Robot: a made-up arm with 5 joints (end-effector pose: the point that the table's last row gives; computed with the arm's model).
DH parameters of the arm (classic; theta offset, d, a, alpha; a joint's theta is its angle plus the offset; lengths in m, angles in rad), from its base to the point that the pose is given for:
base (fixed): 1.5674 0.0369 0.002 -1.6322
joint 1: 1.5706 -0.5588 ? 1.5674
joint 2: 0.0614 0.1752 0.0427 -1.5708
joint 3: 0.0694 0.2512 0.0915 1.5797
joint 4: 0 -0.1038 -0.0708 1.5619
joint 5: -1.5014 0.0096 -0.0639 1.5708
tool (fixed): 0 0.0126 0 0
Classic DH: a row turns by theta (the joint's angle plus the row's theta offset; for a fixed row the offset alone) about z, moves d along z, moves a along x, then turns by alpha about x.
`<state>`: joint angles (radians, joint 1 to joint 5).
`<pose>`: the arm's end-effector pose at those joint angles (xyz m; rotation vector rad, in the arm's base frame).
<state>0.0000 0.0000 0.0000 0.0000 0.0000</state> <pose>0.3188 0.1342 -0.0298 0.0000 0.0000 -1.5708</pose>
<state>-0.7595 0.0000 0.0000 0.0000 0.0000</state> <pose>0.3117 0.1569 0.0855 0.5910 0.5870 -1.4423</pose>
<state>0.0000 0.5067 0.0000 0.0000 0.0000</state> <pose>0.3281 0.1342 0.0934 -0.3972 0.3972 -1.5341</pose>
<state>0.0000 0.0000 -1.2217 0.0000 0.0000</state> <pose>0.3188 0.1621 -0.0678 0.9483 0.9483 -1.3544</pose>
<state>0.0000 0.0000 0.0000 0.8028 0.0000</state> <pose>0.3791 0.1314 -0.0629 -0.6251 0.6363 -1.5334</pose>
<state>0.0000 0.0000 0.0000 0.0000 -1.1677</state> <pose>0.3188 0.1070 -0.0962 -0.9074 -0.9074 -1.3733</pose>
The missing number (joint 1, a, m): 0.0575
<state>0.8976 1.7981 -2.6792 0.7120 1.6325</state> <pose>0.5078 0.2739 -0.0745 -2.1362 -0.6212 0.1650</pose>
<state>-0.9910 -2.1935 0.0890 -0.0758 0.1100</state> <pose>0.7199 0.2833 0.0551 -2.2507 1.2618 1.7002</pose>
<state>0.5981 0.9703 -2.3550 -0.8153 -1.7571</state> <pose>0.3787 0.3184 -0.0066 -1.1321 0.5625 -2.7490</pose>
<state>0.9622 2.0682 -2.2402 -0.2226 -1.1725</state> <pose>0.6489 0.3028 -0.0410 0.8872 -0.7535 2.3771</pose>
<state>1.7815 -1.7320 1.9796 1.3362 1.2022</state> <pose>0.4997 -0.2113 -0.0496 1.2407 -1.9232 -0.7555</pose>
